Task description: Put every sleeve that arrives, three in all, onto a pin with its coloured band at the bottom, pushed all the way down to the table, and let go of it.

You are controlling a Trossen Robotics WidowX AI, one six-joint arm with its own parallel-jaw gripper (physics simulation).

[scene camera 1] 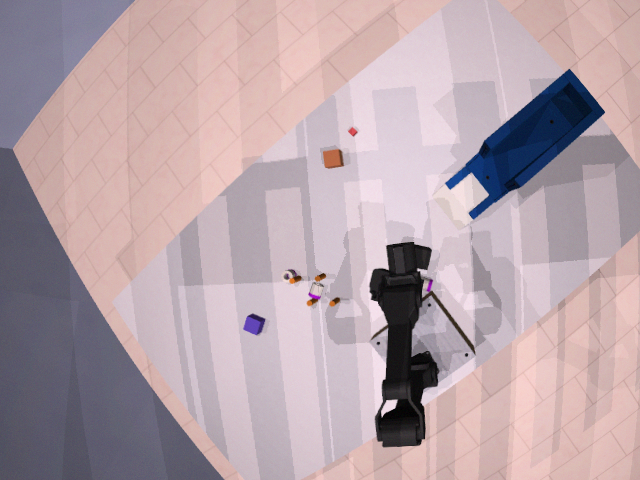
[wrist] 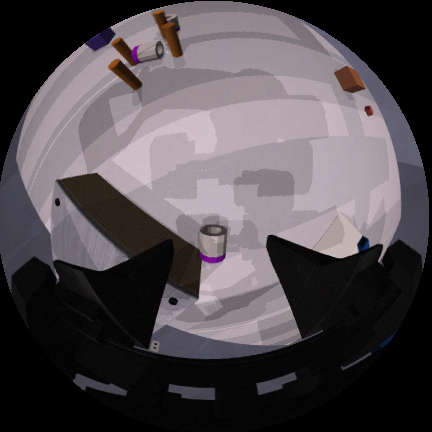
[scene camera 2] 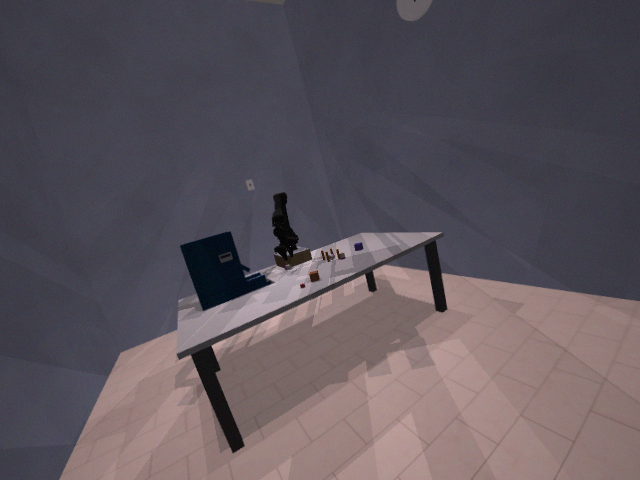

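Observation:
A pale sleeve with a magenta band (scene camera 1: 429, 285) (scene camera 2: 286, 267) (wrist: 213, 245) lies on its side beside the brown-edged box; in the wrist view it shows between and beyond my fingertips. My gripper (scene camera 2: 287, 257) (wrist: 220, 243) is open and empty, above this sleeve; the arm hides its fingertips in scene camera 1. A second sleeve (scene camera 1: 316, 290) (wrist: 150, 51) lies on its side among several orange pins (scene camera 1: 334, 301) (wrist: 125, 75). A third sleeve (scene camera 1: 288, 275) (wrist: 173, 21) stands upright, band down, beside an orange pin (scene camera 1: 295, 279) (wrist: 160, 21), not around it.
The box (scene camera 1: 454, 322) (scene camera 2: 295, 259) (wrist: 135, 225) stands close to the nearest sleeve. A blue chute (scene camera 1: 537, 134) (scene camera 2: 211, 273) with a pale ramp (scene camera 1: 465, 198) (wrist: 341, 235) is at one side. Orange (scene camera 1: 332, 158) (wrist: 349, 79), red (scene camera 1: 352, 131) (wrist: 369, 110) and purple cubes (scene camera 1: 253, 324) (wrist: 101, 39) lie farther off.

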